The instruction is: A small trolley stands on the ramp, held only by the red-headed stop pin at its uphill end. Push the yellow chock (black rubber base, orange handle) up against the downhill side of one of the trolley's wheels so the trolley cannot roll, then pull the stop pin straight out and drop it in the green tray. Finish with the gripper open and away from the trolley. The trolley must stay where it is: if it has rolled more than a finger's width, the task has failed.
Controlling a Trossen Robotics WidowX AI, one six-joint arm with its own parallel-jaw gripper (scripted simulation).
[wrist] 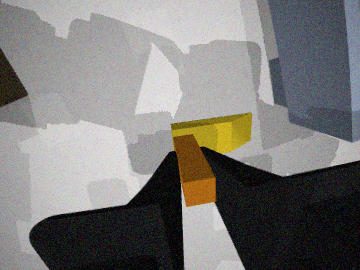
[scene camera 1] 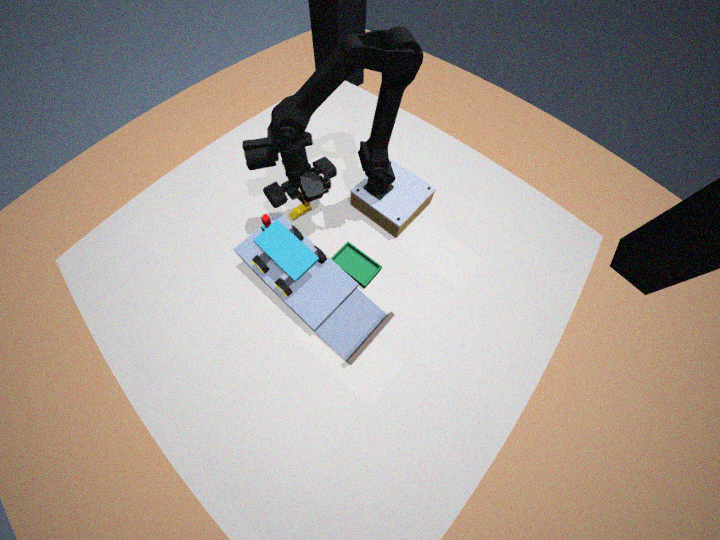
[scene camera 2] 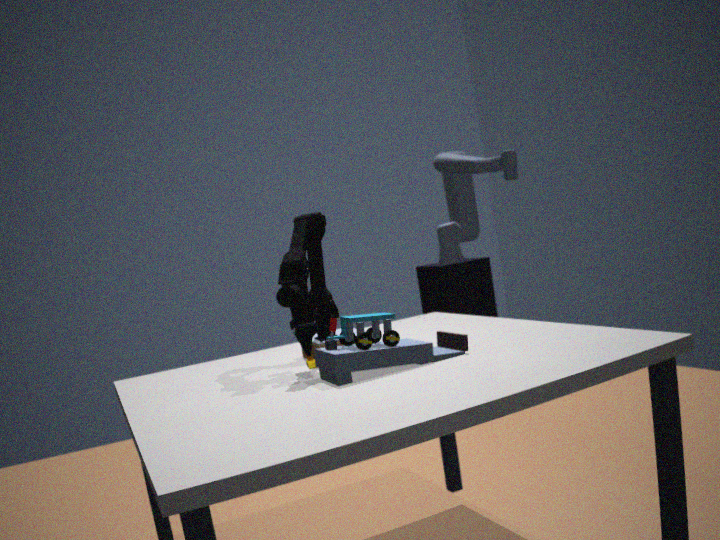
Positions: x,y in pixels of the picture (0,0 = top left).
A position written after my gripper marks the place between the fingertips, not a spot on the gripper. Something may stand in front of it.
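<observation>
There is my gripper (scene camera 1: 305,201), and what it is holding is a yellow chock (wrist: 224,134).
</observation>
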